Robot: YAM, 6 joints.
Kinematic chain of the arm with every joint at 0, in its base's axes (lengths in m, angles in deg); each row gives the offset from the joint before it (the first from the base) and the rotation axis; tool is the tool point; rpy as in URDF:
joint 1: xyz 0 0 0.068 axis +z
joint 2: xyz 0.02 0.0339 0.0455 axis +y
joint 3: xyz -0.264 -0.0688 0 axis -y
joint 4: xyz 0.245 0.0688 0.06 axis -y
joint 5: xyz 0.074 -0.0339 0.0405 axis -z
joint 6: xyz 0.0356 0 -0.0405 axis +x
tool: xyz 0 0 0 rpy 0 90 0
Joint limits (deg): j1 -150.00..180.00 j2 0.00..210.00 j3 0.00..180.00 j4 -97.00..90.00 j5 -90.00..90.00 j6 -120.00..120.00
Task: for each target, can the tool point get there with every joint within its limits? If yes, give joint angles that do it. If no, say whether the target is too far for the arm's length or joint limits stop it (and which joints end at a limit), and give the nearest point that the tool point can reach.
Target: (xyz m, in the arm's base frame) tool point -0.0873 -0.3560 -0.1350
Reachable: yes | joints -103.28 158.11 69.49 17.67 5.12 38.62
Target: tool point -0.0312 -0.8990 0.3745
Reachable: no: too far | nearest point -0.0215 -0.6196 0.2915 | short by 0.292 m
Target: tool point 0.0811 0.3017 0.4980
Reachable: yes | joints 78.69 83.69 81.27 47.07 34.81 1.17
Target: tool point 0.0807 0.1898 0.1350
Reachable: yes | joints 58.96 92.31 41.62 -56.46 -53.86 -50.57
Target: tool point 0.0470 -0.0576 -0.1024
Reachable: yes | joints -74.57 167.34 28.34 5.65 -57.37 24.67
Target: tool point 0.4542 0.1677 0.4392
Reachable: yes | joints 16.48 121.12 122.65 20.16 -63.88 45.79
